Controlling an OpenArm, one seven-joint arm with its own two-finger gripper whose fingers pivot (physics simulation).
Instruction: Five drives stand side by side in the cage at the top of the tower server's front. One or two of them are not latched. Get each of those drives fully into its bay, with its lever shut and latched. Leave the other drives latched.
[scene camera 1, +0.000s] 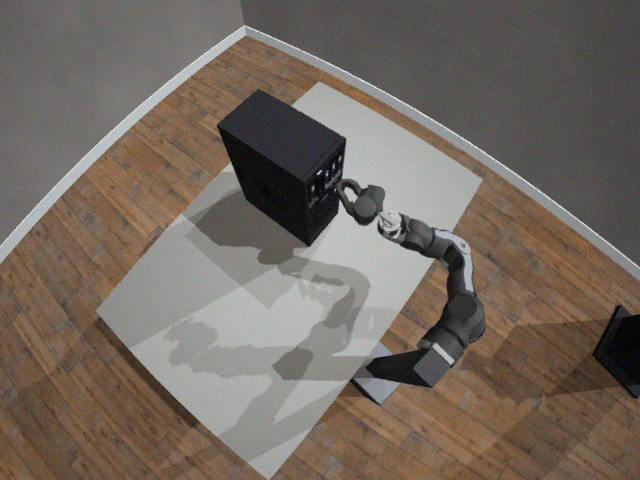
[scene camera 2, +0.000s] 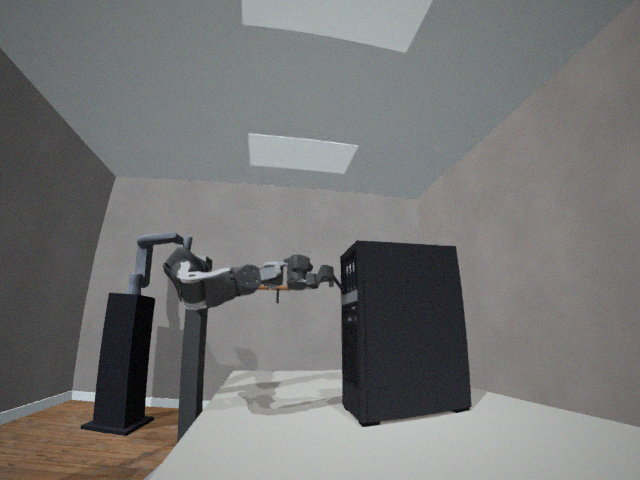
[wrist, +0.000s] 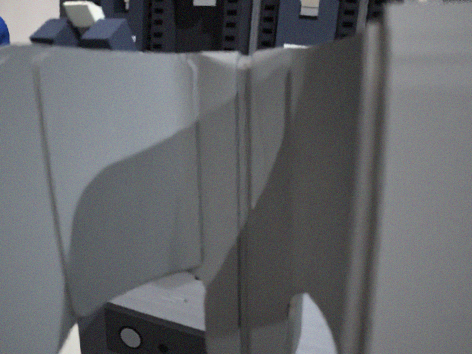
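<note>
The black tower server (scene camera 1: 279, 134) (scene camera 2: 413, 330) stands upright, its drive cage at the top of the front. Parts of several drives show along the top edge of the wrist view, one with a blue-grey face (wrist: 327, 30). At the upper left there, a forked blue-grey lever (wrist: 107, 35) with a pale tip stands out towards the camera. A thin dark lever (scene camera 2: 338, 283) slants out from the cage in scene camera 2. My gripper (scene camera 1: 339, 183) (wrist: 265, 212) is shut and empty, its tips close to the cage front. Its fingers hide most drive fronts; contact and latching cannot be told.
A pale ledge (wrist: 155, 299) and a dark panel with a round button (wrist: 131, 337) lie below the cage. The tower stands on a pale table top (scene camera 1: 206, 413) (scene camera 2: 289, 444). A dark pedestal (scene camera 2: 121, 356) with a grey arm stands behind my arm.
</note>
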